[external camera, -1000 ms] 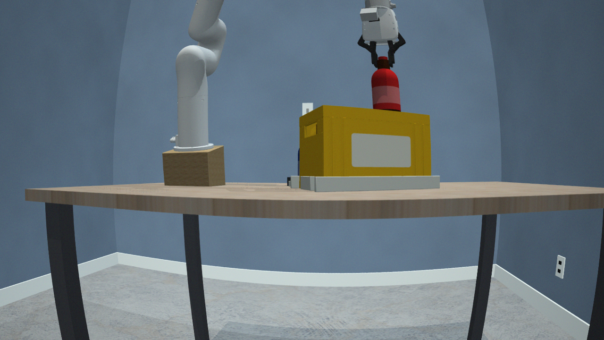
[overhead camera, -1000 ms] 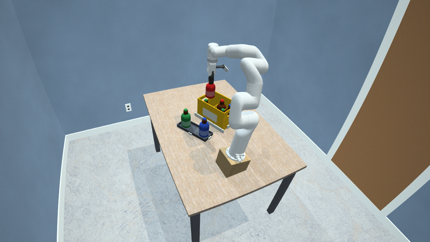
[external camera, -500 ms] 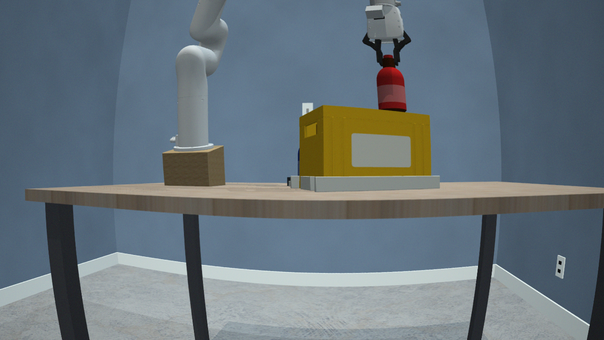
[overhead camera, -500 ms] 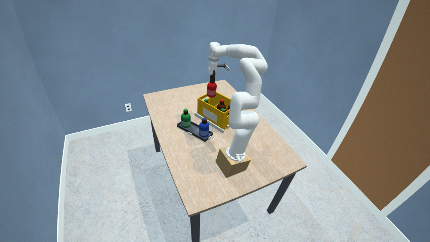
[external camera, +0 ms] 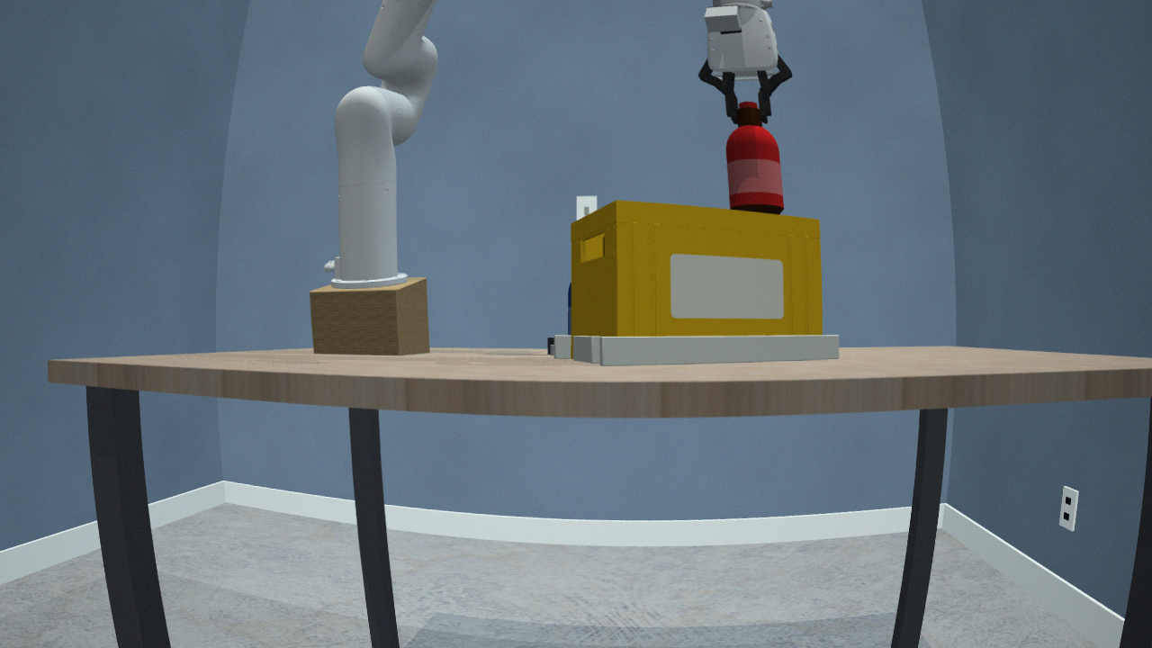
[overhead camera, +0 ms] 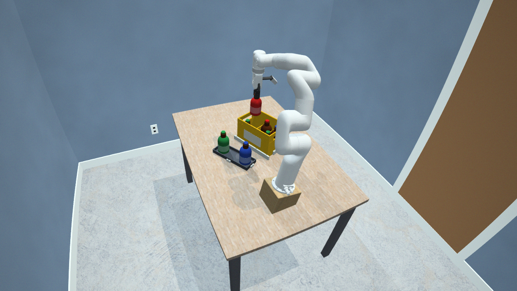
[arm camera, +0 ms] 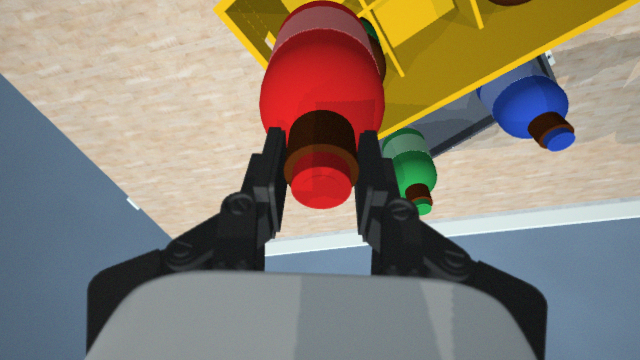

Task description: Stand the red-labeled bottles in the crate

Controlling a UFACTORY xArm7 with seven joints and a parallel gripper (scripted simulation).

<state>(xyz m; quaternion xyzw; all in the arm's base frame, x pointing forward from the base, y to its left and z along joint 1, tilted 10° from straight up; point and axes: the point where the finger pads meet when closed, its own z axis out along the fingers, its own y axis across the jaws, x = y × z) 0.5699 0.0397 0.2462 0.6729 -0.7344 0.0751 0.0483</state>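
Right now the red-labeled bottle is 70 mm below my hand. Round my hand: blue bottle 260 mm behind, 130 mm to the left, 250 mm below; then yellow crate 80 mm behind, 30 mm to the right, 250 mm below; then green-labeled bottle 120 mm behind, 240 mm to the left, 250 mm below.
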